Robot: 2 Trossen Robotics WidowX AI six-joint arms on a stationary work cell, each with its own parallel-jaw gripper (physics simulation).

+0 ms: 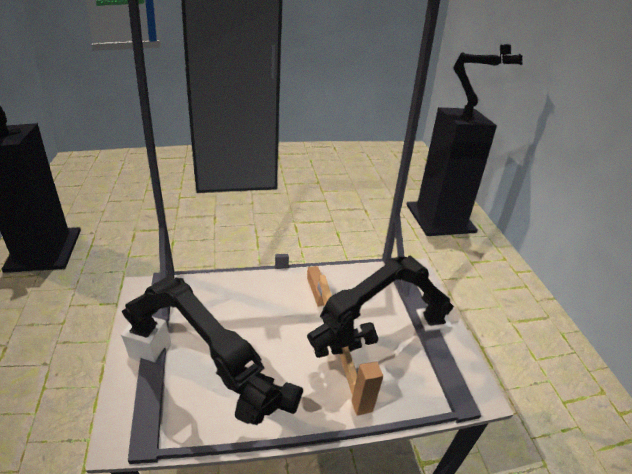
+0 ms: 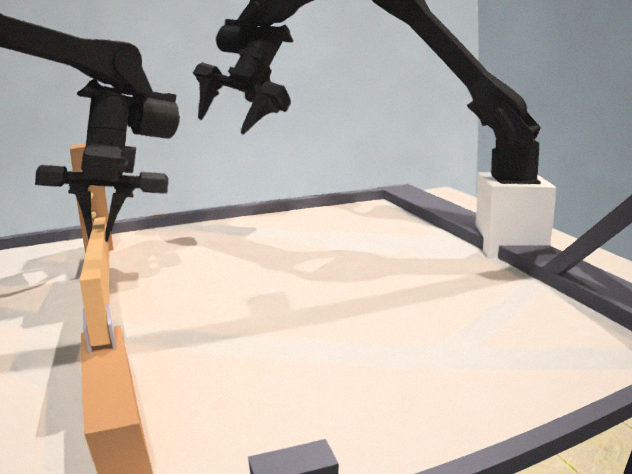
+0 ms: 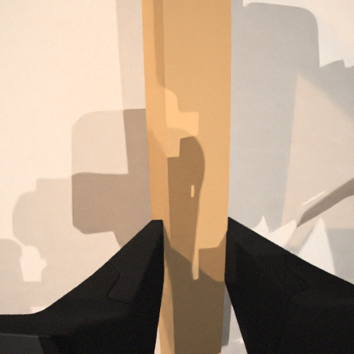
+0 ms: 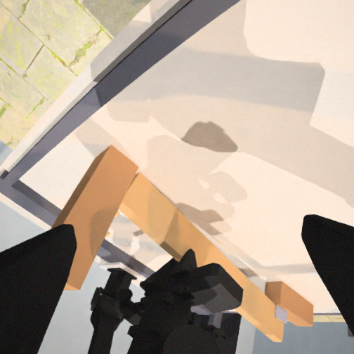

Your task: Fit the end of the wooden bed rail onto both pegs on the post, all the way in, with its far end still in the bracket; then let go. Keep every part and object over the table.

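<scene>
The light wooden rail runs from the upright orange-brown post to the bracket. Its far end lies between the bracket's side plates. The rail's other end is close to the post's face. Small pegs show on the post above the rail's top edge; any small gap is hard to judge. My left gripper is shut on the rail. My right gripper is open and empty, high above the table.
The bracket is on a second orange-brown block. A dark frame bar runs along the table edge near the post. A small dark block sits at the opposite edge.
</scene>
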